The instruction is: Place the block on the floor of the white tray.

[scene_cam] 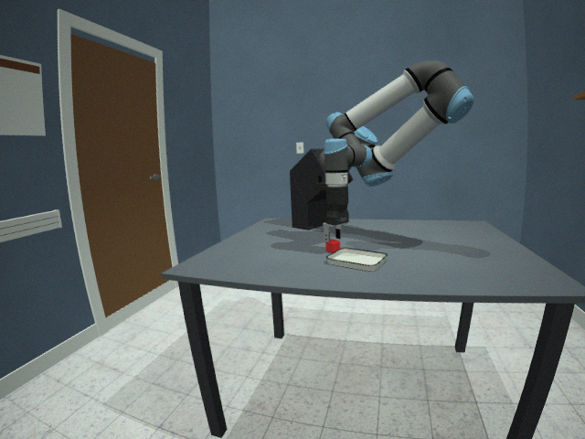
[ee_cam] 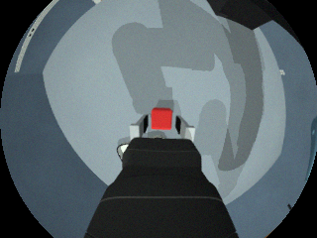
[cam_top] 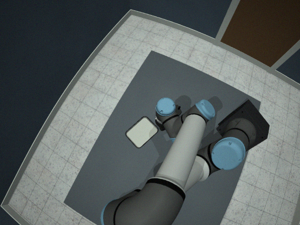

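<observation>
The red block is 4 cm below my hand. From my hand the other things lie so: white tray: 12 cm to the left, 7 cm ahead, 5 cm below.
</observation>
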